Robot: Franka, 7 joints.
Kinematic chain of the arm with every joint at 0, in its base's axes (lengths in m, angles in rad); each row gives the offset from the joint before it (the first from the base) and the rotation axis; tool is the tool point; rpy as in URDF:
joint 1: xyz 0 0 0.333 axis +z
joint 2: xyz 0 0 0 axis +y
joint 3: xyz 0 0 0.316 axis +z
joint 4: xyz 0.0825 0 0 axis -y
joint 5: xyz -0.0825 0 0.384 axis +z
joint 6: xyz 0 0 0 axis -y
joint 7: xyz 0.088 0 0 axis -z
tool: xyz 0 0 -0.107 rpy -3.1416 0 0
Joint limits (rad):
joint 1: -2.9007..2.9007
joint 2: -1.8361..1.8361
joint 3: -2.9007..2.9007
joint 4: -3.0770..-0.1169
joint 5: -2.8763..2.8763
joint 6: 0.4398..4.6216
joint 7: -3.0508..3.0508
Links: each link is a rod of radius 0.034 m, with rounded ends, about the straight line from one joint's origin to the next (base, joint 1, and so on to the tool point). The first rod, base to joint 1, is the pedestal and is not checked.
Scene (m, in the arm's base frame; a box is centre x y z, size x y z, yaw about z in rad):
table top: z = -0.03
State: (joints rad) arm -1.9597 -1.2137 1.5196 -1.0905 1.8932 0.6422 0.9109
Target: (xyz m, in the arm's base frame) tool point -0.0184 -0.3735 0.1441
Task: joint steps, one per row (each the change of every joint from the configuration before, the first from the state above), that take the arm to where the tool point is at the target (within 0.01 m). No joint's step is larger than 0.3 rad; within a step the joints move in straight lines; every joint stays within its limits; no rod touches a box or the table.
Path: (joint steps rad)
1: -0.1568 -0.1037 0.0569 -0.2581 -0.0194 0.1654 0.0000
2: -0.1569 -0.1038 0.0569 -0.2580 -0.0194 0.1654 0.0000
3: -0.1568 -0.1037 0.0569 -0.2581 -0.0194 0.1653 0.0000
4: -0.1568 -0.1037 0.0568 -0.2581 -0.0194 0.1654 0.0000
5: -0.1569 -0.1038 0.0569 -0.2580 -0.0194 0.1654 0.0000
6: -0.1568 -0.1037 0.0569 -0.2581 -0.0194 0.1654 0.0000

